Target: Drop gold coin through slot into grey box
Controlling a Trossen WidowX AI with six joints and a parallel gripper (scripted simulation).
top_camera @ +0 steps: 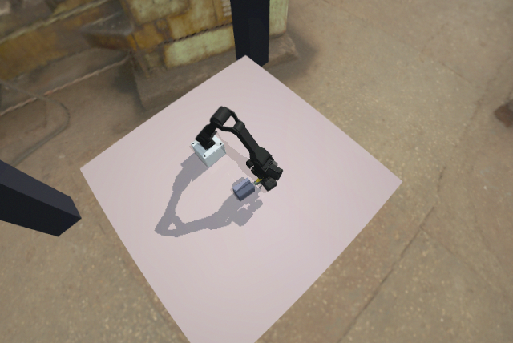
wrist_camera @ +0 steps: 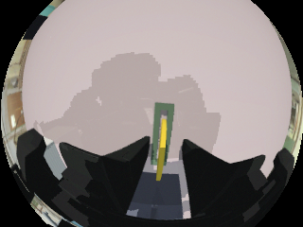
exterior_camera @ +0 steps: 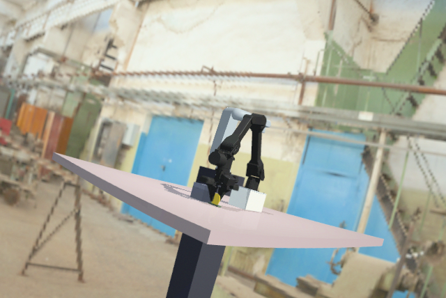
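My gripper tip is 1 cm past the gold coin and 1 cm below it.
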